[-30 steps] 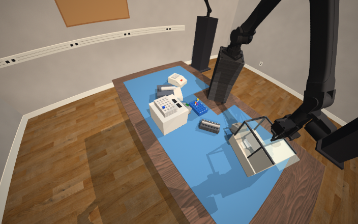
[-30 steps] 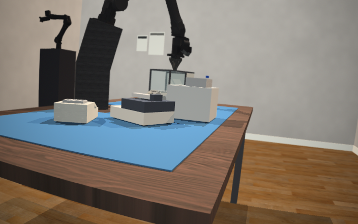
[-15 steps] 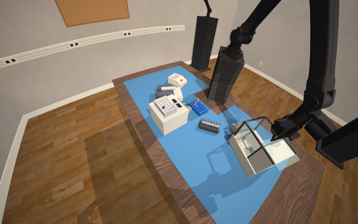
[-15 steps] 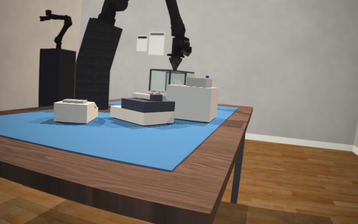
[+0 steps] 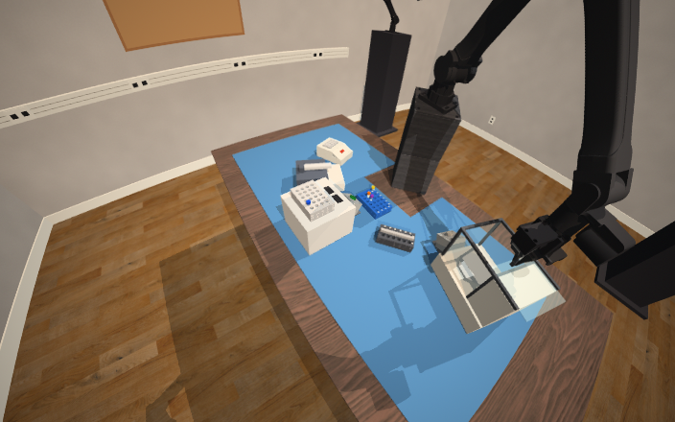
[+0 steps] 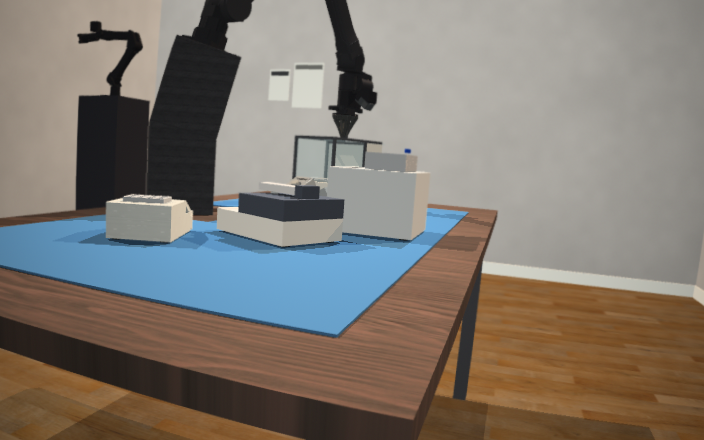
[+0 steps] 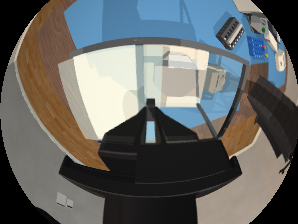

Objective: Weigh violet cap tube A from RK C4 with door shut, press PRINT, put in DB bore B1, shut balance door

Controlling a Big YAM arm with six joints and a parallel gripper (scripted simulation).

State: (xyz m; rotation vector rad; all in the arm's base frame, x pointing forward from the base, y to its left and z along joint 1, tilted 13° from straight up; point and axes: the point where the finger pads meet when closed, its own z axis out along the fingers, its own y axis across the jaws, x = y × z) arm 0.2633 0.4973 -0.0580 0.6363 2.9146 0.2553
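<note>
My hand is 10 mm short of the balance door, 30 mm to the right of it and 10 mm above it. From my hand the other things lie so: blue rack RK (10 mm behind, 490 mm to the right, 210 mm below); then round white print key (80 mm behind, 190 mm to the right, 150 mm below); then dark magnet block (50 mm ahead, 310 mm to the right, 200 mm below).
</note>
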